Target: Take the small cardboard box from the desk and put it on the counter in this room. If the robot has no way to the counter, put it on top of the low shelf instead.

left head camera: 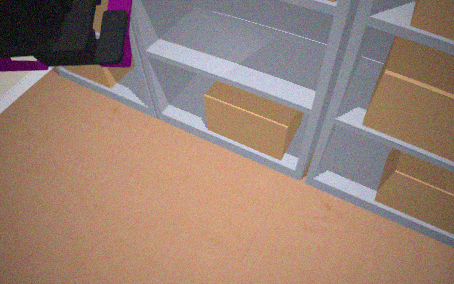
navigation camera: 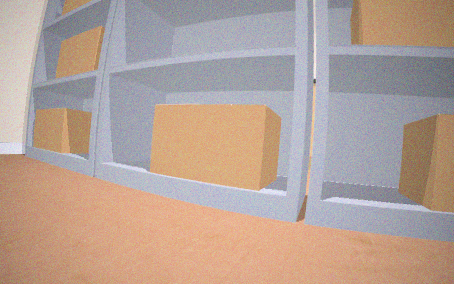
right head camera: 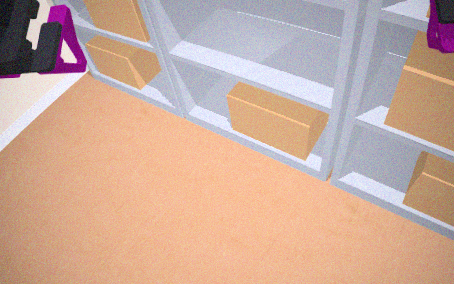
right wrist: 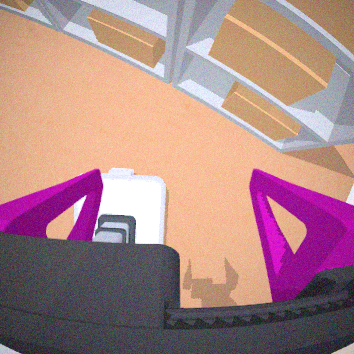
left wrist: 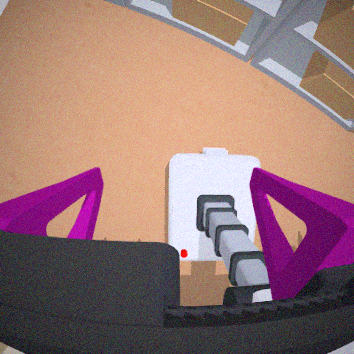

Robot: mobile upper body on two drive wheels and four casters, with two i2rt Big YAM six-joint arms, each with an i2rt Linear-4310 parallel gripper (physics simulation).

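Places are measured from the left arm's base along level axes (x ahead, y left, z up), in millimetres.
Where they show: left gripper, between the fingertips: (left head camera: pixel 87 62) (right head camera: pixel 51 69) (left wrist: pixel 175 175); right gripper, between the fingertips: (right wrist: pixel 175 176).
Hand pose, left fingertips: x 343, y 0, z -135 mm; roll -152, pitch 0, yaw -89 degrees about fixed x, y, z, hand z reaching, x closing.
Note:
After its pixels a point has its place.
My left gripper (left head camera: pixel 75 61) @(z -135, x 343, y 0 mm) (right head camera: pixel 47 69) @(z -135, x 343, y 0 mm) (left wrist: pixel 175 175) @(z -135, x 343, y 0 mm) is open, with nothing between its purple fingers. My right gripper (right head camera: pixel 442 42) (right wrist: pixel 175 176) @(z -119, x 367, y -456 mm) is open and empty too. Both hang above the brown floor. The desk, the small cardboard box on it and the counter do not show in a form that I can make out. Grey shelf units (left head camera: pixel 327 85) @(z -729, x 956, y -466 mm) (navigation camera: pixel 301 100) @(z -1051, x 961, y -455 mm) stand ahead; their tops are out of view, so I cannot tell whether one is the low shelf.
A cardboard box (left head camera: pixel 242 120) @(z -1136, x 1127, y -158 mm) (right head camera: pixel 267 120) @(z -1130, x 1121, y -170 mm) (navigation camera: pixel 210 145) @(z -1205, x 1107, y -200 mm) lies on a bottom shelf. More boxes stand in the units at both sides. A cream wall (navigation camera: pixel 20 75) @(z -801, x 1790, y 1353 mm) is at the far left. A white block (left wrist: pixel 215 175) @(z -1150, x 209, y -221 mm) with a grey segmented part shows below the left gripper.

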